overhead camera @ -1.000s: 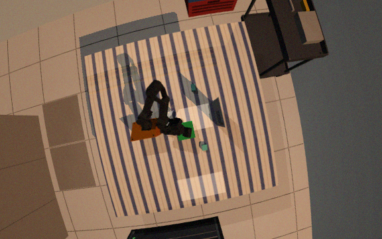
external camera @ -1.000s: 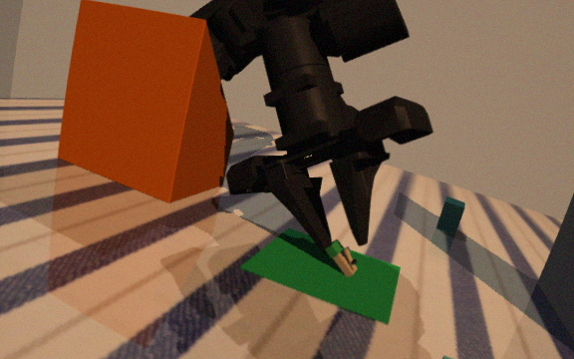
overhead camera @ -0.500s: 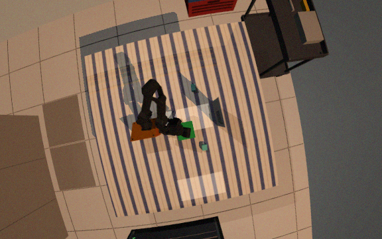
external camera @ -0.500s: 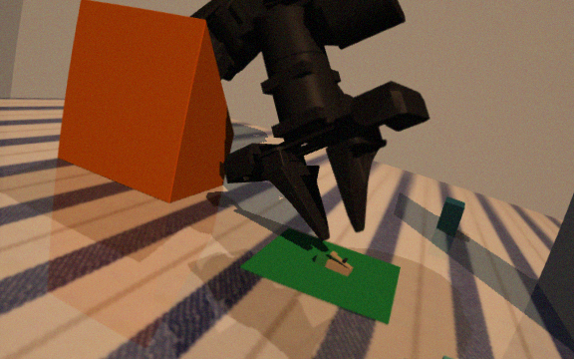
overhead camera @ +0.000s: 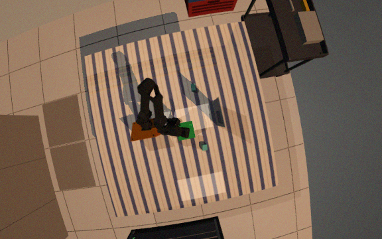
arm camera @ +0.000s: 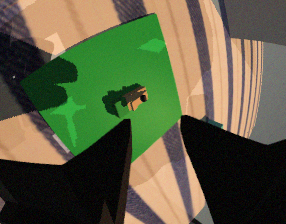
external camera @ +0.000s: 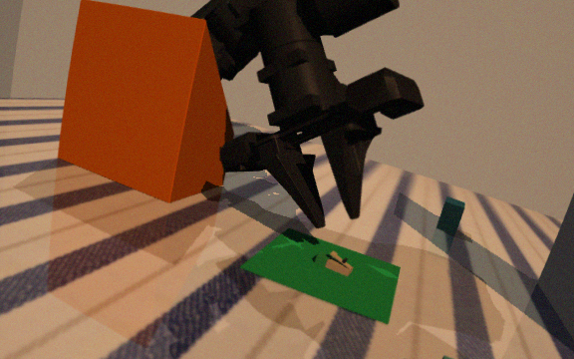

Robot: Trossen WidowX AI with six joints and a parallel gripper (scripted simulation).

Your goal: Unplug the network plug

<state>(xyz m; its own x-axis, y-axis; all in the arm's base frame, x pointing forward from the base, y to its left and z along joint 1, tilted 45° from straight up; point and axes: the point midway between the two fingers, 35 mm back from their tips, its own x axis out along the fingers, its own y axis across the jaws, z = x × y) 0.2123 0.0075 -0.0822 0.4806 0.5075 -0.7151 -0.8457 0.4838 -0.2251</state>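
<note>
Now: gripper tip 3 cm above the network plug and 1 cm short of it. Round my gripper tip: green marked square 4 cm below; dark upright panel 23 cm ahead, 9 cm to the left, 9 cm above.
</note>
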